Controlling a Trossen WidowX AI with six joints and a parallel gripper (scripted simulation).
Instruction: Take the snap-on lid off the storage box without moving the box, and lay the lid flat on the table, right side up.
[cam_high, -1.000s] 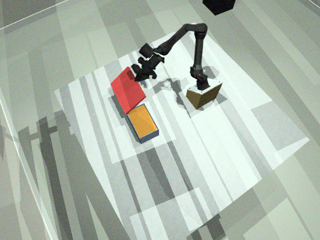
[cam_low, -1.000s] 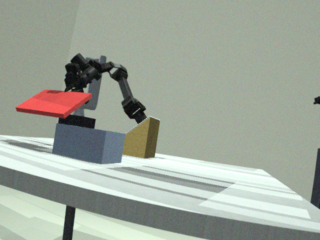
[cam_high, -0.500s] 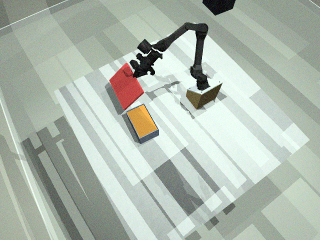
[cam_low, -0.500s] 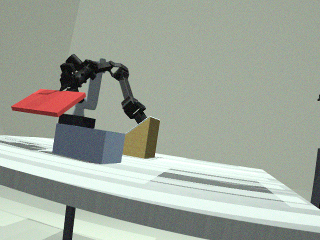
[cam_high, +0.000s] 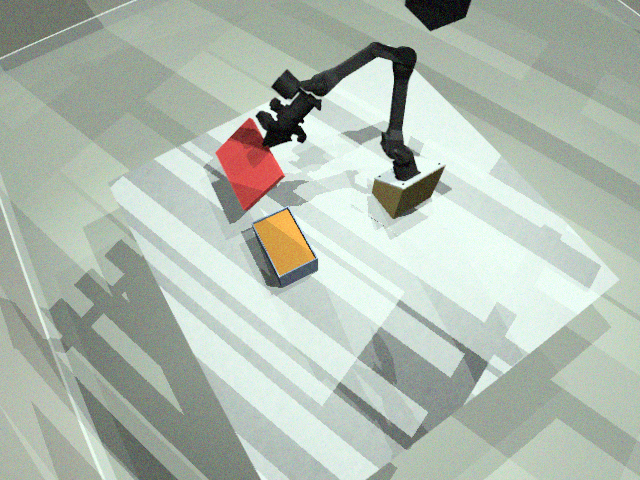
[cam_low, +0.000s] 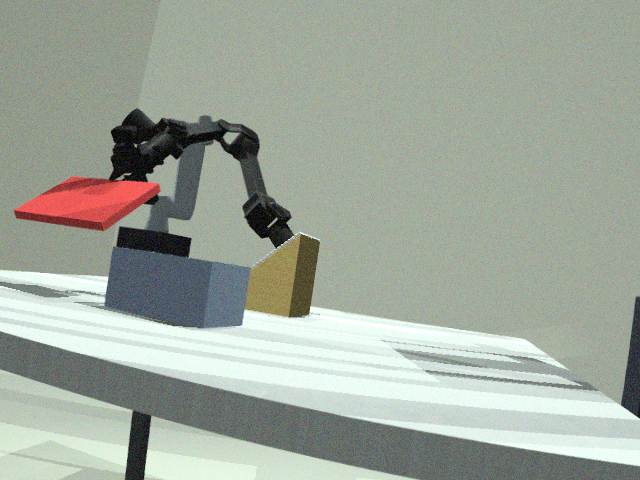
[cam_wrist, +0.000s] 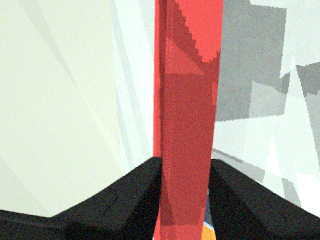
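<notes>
The red lid is 7 cm ahead of my gripper tip and 4 cm below it. The rest, counted from my gripper tip: blue-grey storage box: 8 cm ahead, 26 cm to the left, 18 cm below.
</notes>
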